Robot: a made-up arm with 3 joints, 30 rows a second.
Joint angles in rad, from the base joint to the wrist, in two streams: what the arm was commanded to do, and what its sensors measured. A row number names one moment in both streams.
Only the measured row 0 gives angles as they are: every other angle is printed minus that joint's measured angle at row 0.
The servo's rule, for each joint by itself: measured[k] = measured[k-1] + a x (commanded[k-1-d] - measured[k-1]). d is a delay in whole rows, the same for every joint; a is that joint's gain. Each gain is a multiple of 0.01, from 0.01 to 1. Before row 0 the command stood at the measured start. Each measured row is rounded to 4 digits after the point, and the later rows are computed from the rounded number. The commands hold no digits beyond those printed.
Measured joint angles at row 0:
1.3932, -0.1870, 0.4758
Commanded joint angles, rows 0 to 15:
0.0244, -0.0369, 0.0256
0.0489, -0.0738, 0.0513
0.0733, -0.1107, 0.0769
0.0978, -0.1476, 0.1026
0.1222, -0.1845, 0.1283
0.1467, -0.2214, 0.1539
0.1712, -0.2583, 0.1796
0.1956, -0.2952, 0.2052
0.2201, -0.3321, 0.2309
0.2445, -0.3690, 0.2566
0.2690, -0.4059, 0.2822
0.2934, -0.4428, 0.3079
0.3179, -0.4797, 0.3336
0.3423, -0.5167, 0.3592
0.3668, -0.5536, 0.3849
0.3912, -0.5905, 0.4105
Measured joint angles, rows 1 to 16:
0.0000, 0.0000, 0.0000
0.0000, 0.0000, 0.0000
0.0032, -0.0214, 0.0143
0.0091, -0.0518, 0.0350
0.0174, -0.0860, 0.0585
0.0279, -0.1217, 0.0832
0.0402, -0.1581, 0.1085
0.0540, -0.1948, 0.1339
0.0692, -0.2316, 0.1595
0.0856, -0.2685, 0.1851
0.1031, -0.3054, 0.2107
0.1215, -0.3423, 0.2364
0.1407, -0.3792, 0.2620
0.1606, -0.4161, 0.2877
0.1810, -0.4530, 0.3134
0.2020, -0.4899, 0.3390
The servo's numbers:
d 2
a 0.13 0.58 0.56

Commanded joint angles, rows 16 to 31:
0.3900, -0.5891, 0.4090
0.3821, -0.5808, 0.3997
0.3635, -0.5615, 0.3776
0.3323, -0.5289, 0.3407
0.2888, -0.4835, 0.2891
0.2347, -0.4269, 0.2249
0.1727, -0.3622, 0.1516
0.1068, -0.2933, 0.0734
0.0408, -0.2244, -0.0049
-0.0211, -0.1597, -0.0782
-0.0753, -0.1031, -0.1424
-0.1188, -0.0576, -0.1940
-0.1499, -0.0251, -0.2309
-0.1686, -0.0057, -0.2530
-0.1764, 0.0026, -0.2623
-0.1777, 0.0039, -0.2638
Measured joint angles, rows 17 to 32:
0.2234, -0.5268, 0.3647
0.2452, -0.5637, 0.3903
0.2640, -0.5784, 0.4008
0.2794, -0.5798, 0.4002
0.2903, -0.5692, 0.3875
0.2958, -0.5458, 0.3613
0.2949, -0.5097, 0.3209
0.2871, -0.4617, 0.2671
0.2722, -0.4040, 0.2024
0.2507, -0.3398, 0.1302
0.2234, -0.2729, 0.0545
0.1916, -0.2072, -0.0198
0.1569, -0.1468, -0.0885
0.1211, -0.0951, -0.1476
0.0859, -0.0545, -0.1942
0.0528, -0.0262, -0.2271

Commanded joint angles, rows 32 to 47:
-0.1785, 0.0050, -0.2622
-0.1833, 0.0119, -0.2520
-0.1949, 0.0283, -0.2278
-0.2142, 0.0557, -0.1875
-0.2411, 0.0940, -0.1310
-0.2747, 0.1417, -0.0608
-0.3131, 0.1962, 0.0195
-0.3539, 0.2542, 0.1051
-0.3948, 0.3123, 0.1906
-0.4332, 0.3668, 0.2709
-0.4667, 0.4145, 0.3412
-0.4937, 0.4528, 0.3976
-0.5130, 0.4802, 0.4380
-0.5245, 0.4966, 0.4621
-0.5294, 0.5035, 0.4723
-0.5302, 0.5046, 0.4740
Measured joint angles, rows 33 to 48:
0.0230, -0.0095, -0.2468
-0.0031, -0.0017, -0.2563
-0.0259, 0.0022, -0.2596
-0.0464, 0.0078, -0.2553
-0.0657, 0.0197, -0.2399
-0.0850, 0.0406, -0.2106
-0.1053, 0.0716, -0.1660
-0.1273, 0.1123, -0.1071
-0.1515, 0.1610, -0.0362
-0.1778, 0.2151, 0.0429
-0.2060, 0.2715, 0.1256
-0.2355, 0.3268, 0.2070
-0.2656, 0.3777, 0.2822
-0.2953, 0.4213, 0.3468
-0.3236, 0.4555, 0.3979
-0.3497, 0.4793, 0.4339

